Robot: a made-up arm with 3 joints. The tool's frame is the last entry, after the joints.
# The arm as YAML. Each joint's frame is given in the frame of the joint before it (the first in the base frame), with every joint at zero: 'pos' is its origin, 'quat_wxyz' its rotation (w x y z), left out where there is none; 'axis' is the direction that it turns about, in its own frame. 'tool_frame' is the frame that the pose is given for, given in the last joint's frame.
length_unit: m
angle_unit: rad
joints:
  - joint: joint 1
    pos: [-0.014, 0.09, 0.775]
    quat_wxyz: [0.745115, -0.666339, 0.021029, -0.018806]
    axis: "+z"
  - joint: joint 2
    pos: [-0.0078, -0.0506, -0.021]
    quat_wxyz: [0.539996, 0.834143, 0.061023, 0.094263]
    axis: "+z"
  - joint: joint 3
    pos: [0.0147, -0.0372, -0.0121]
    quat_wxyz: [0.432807, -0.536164, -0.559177, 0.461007]
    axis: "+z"
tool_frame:
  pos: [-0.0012, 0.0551, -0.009]
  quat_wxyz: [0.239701, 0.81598, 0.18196, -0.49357]
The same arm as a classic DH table. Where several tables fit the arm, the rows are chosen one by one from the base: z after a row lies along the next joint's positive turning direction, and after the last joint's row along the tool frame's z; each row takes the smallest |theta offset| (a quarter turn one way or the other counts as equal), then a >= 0, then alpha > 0; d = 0 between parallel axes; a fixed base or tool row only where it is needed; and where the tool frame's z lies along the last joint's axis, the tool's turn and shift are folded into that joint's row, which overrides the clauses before.
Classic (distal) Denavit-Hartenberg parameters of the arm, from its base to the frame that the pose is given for. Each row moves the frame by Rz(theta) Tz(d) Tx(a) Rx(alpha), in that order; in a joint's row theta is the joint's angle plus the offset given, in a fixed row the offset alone. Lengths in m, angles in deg.
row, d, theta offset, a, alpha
base (fixed), 0.7650, -3.25, -0.0191, -83.62
joint 1, 0.0891, 14.45, -0.0199, 113.52
joint 2, 0.0368, -81.27, 0.0379, 101.55
joint 3, -0.0364, -50.92, 0.0439, -113.44
tool (fixed), -0.0363, 103.33, 0.0000, 0.00

